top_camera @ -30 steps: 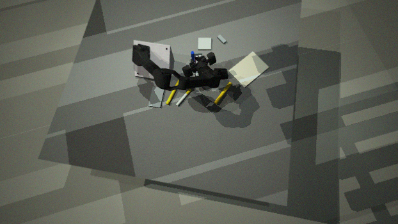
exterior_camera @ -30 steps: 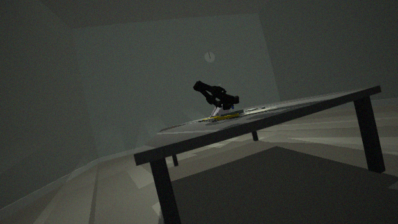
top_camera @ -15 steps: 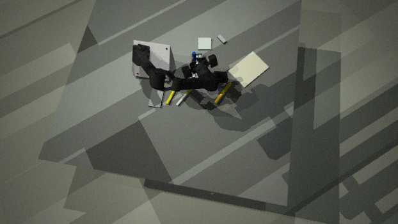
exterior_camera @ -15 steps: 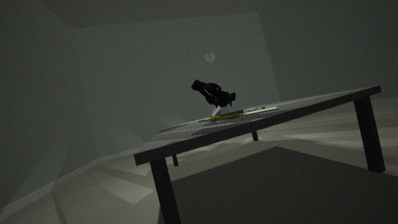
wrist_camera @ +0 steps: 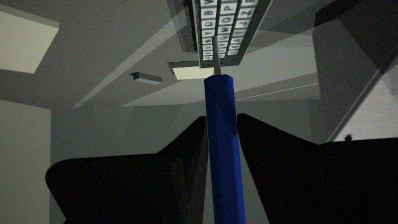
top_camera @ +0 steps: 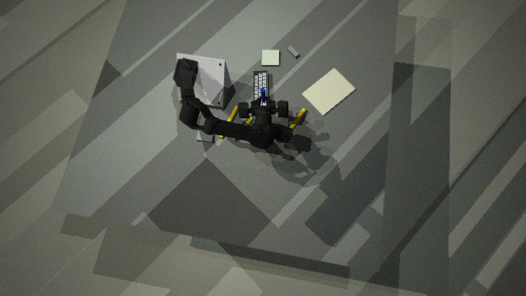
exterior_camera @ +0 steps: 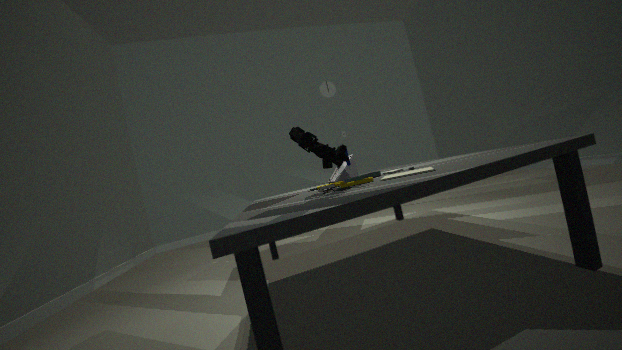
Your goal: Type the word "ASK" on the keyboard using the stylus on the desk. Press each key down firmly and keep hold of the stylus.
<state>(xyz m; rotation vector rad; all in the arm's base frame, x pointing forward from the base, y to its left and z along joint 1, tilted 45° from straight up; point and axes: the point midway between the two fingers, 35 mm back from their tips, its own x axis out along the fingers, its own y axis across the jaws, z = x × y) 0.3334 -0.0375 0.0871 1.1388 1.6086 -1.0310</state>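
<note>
Now: the marker 110 mm below my gripper tip, 100 mm to the right of it and 60 mm behind it. The rest, counted from my gripper tip: cream note 250 mm to the left, 120 mm below, 40 mm behind; then thin grey stylus tip 50 mm below; then blue stylus 10 mm below.
</note>
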